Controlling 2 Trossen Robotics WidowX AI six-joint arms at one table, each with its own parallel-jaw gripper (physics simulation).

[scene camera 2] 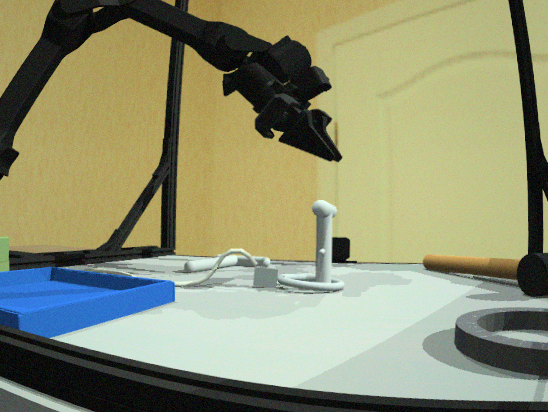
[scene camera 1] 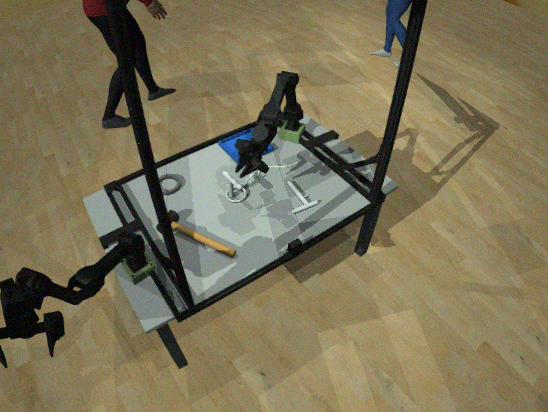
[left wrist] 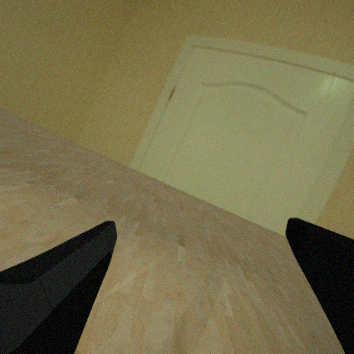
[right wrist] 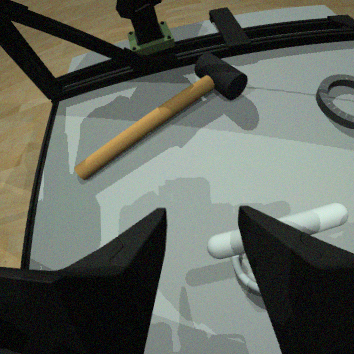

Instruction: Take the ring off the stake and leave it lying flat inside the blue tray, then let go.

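Seen in the pictures: left gripper, fingertip midpoint: [scene camera 1: 29, 361] [left wrist: 201, 228]; right gripper, fingertip midpoint: [scene camera 2: 336, 159] [scene camera 1: 238, 174] [right wrist: 201, 214]; left arm's base, origin of the base link: [scene camera 1: 136, 263] [right wrist: 148, 34]; right arm's base, origin of the base link: [scene camera 1: 292, 126].
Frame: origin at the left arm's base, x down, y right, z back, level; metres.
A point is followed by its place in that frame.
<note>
The white T-topped stake [scene camera 1: 230, 178] {x -0.071, y -0.058, z -0.487 m} [scene camera 2: 324, 245] {x -0.019, y -0.076, z -0.490 m} [right wrist: 325, 219] {x -0.073, y -0.087, z -0.495 m} stands upright on the table. The thin white ring [scene camera 1: 237, 201] {x 0.031, y -0.021, z -0.487 m} [scene camera 2: 310, 287] {x 0.030, y -0.101, z -0.504 m} [right wrist: 242, 274] {x 0.025, y -0.021, z -0.520 m} lies low around its base. The blue tray [scene camera 1: 230, 146] {x 0.033, y -0.331, z -0.688 m} [scene camera 2: 110, 306] {x 0.026, y -0.294, z -0.647 m} is at the table's back edge in scene camera 1, partly behind the right arm. My right gripper [scene camera 1: 241, 174] {x -0.139, y 0.006, z -0.479 m} [scene camera 2: 336, 159] {x -0.139, y 0.006, z -0.479 m} [right wrist: 201, 214] {x -0.139, y 0.006, z -0.479 m} is partly open and empty, above the stake's top; one finger hides part of crossbar and ring in the right wrist view. My left gripper [scene camera 1: 28, 360] {x -0.463, y 0.426, z 0.362 m} [left wrist: 201, 228] {x -0.463, y 0.426, z 0.362 m} is wide open and empty, off the table's left side.
A mallet [scene camera 1: 202, 239] {x 0.009, y 0.062, z -0.255 m} [scene camera 2: 470, 265] {x 0.017, y 0.041, z -0.271 m} [right wrist: 145, 127] {x 0.012, y 0.052, z -0.273 m} and a thick dark grey ring [scene camera 1: 170, 192] {x 0.027, y -0.250, z -0.301 m} [scene camera 2: 477, 345] {x 0.029, y -0.332, z -0.374 m} [right wrist: 323, 102] {x 0.025, y -0.247, z -0.316 m} lie on the table. A second white T-shaped piece [scene camera 1: 300, 195] {x 0.019, y 0.132, z -0.696 m} [scene camera 2: 212, 264] {x 0.028, y 0.090, z -0.699 m} lies flat. A small grey block [scene camera 2: 265, 277] {x 0.025, y -0.068, z -0.567 m} with a pale cord sits beside the ringed stake.
</note>
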